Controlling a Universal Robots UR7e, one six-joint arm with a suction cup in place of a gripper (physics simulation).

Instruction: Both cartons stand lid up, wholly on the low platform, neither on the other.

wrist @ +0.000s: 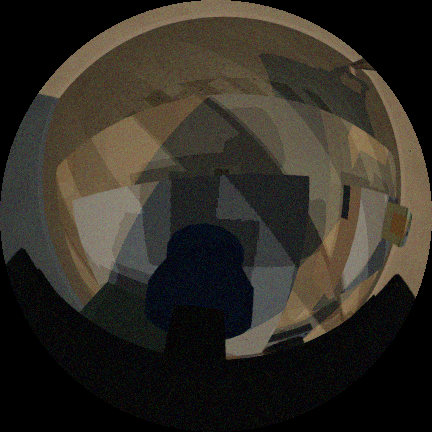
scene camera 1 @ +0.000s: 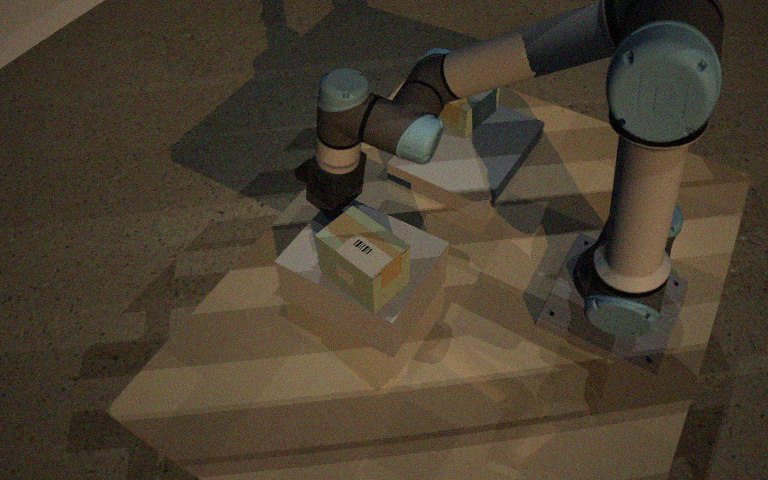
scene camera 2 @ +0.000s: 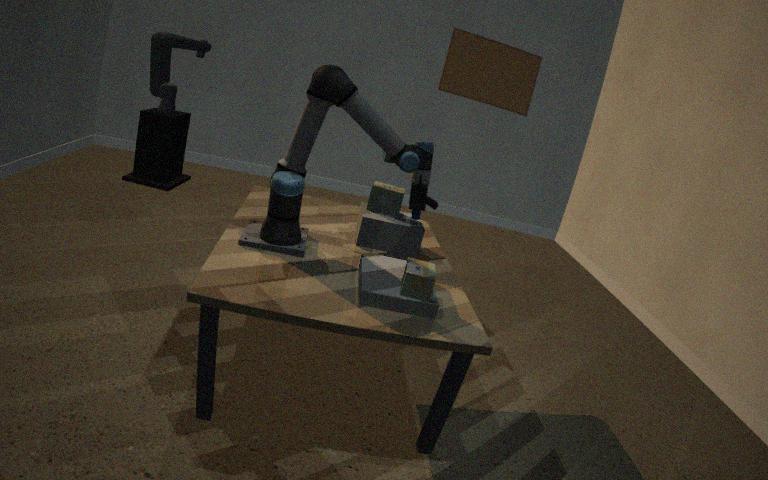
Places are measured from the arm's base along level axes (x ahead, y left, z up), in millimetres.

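Pixels of known places: end effector, tool point: (wrist: 203, 258) (scene camera 2: 415, 218); arm's base, origin of the base link: (wrist: 282, 345) (scene camera 2: 280, 237).
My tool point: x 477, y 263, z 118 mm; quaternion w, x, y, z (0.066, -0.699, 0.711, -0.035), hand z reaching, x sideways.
Observation:
For each thing: its top centre in the pictures, then the offset to it from my tool point. Level surfaces: height alone.
- green-yellow carton, middle of its top: (scene camera 1: 361, 240) (scene camera 2: 389, 187) dx -130, dy +68, dz +82 mm
- high platform, middle of its top: (wrist: 179, 319) (scene camera 1: 362, 251) (scene camera 2: 392, 215) dx -91, dy +27, dz -21 mm
- low platform, middle of its top: (scene camera 1: 468, 141) (wrist: 378, 241) (scene camera 2: 397, 276) dx -49, dy -409, dz -93 mm
- wooden table, its level: dz -141 mm
A green-yellow carton (scene camera 1: 362, 263) (scene camera 2: 385, 199) (wrist: 120, 317) stands on the high platform (scene camera 1: 423, 242) (scene camera 2: 390, 234). Its top shows orange patches and a barcode label. Another carton (scene camera 1: 457, 117) (scene camera 2: 417, 281) (wrist: 398, 224) stands at the end of the low platform (scene camera 1: 453, 172) (scene camera 2: 385, 267) (wrist: 361, 245). A pale label shows on its top; the arm hides part of it in scene camera 1. My suction gripper (scene camera 1: 334, 211) (scene camera 2: 416, 215) (wrist: 205, 245) points down beside the first carton, low over or touching the high platform's top. It is shut, with no carton on its cup. The exact contact is hidden.
Both platforms stand on the wooden table (scene camera 1: 243, 350) (scene camera 2: 283, 283). The robot's base plate (scene camera 1: 552, 313) (scene camera 2: 257, 243) stands to one side of them. My forearm (scene camera 1: 487, 65) passes over the low platform in scene camera 1. Another arm on a black stand (scene camera 2: 161, 147) is in the background.

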